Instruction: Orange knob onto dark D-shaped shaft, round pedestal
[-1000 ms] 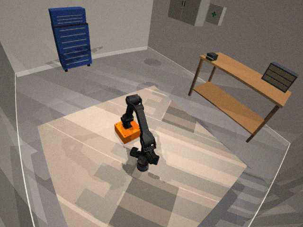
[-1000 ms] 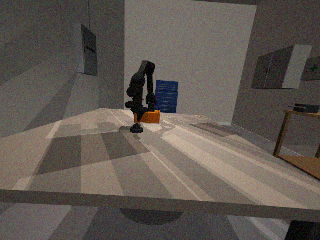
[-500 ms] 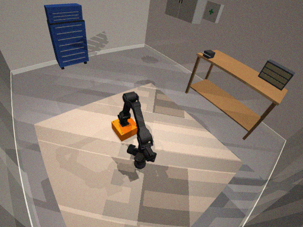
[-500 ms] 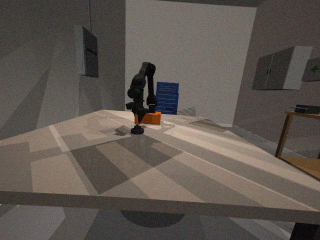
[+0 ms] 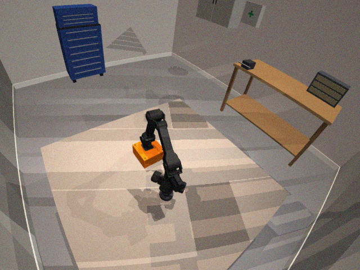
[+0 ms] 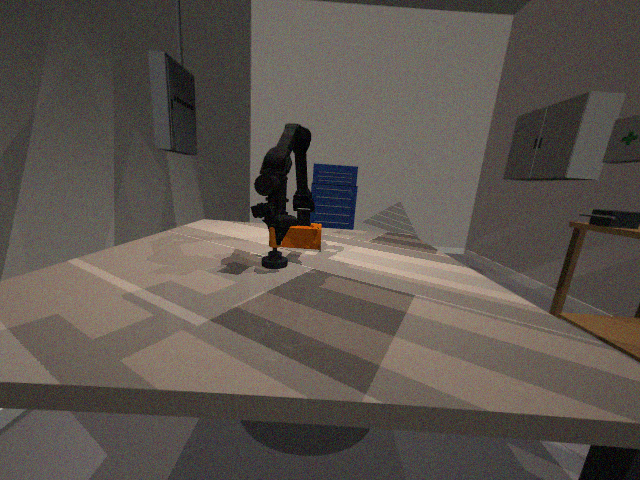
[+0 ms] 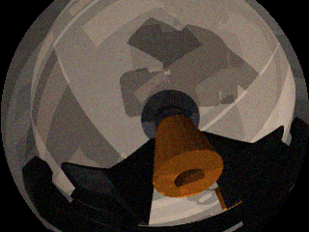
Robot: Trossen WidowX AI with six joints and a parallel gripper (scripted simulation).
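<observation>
Now: gripper tip 4 cm above the dark round pedestal. From my gripper tip the other things lie so: knob: 2 cm above.
</observation>
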